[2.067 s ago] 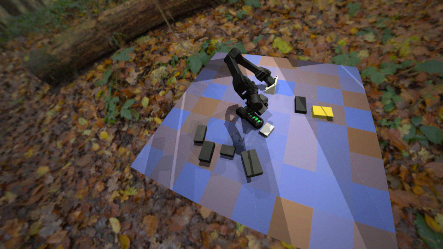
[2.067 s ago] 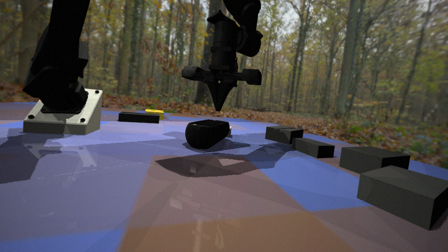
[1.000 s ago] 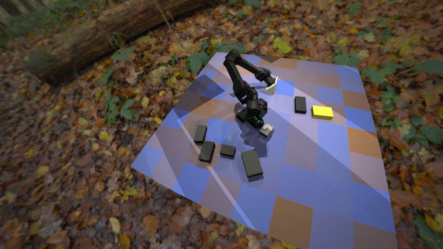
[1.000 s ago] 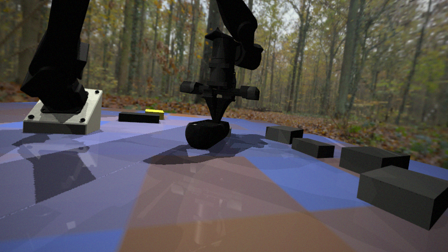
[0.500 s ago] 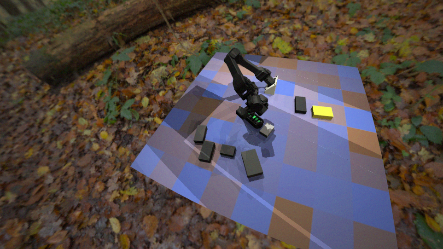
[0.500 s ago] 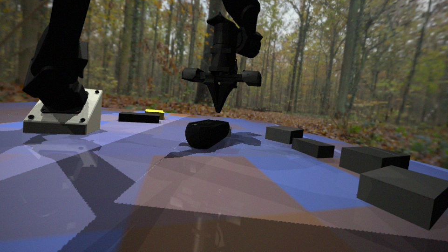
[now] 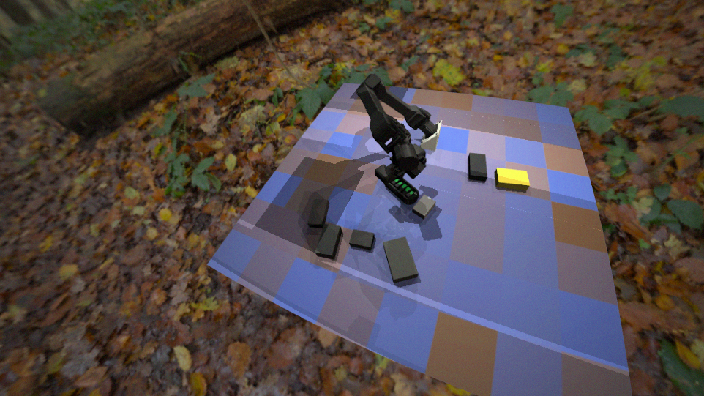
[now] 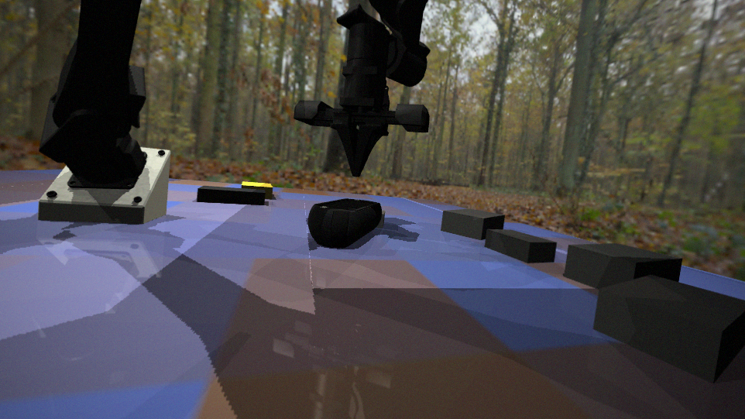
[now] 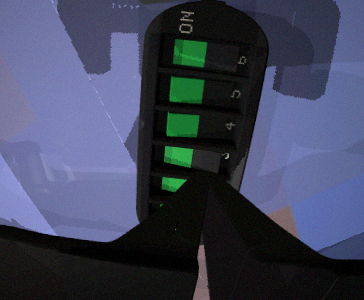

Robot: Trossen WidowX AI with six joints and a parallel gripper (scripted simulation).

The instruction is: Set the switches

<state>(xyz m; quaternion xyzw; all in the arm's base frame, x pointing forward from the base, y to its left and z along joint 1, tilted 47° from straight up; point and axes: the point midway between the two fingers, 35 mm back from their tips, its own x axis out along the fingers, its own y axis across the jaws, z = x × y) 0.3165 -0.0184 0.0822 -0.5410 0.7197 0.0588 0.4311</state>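
The white block lies 10 cm to the left of my gripper tip, 7 cm below it and 5 cm ahead of it. Round my gripper tip: dark block: 28 cm to the left, 19 cm behind, 7 cm below; yellow block: 41 cm to the left, 15 cm behind, 7 cm below.
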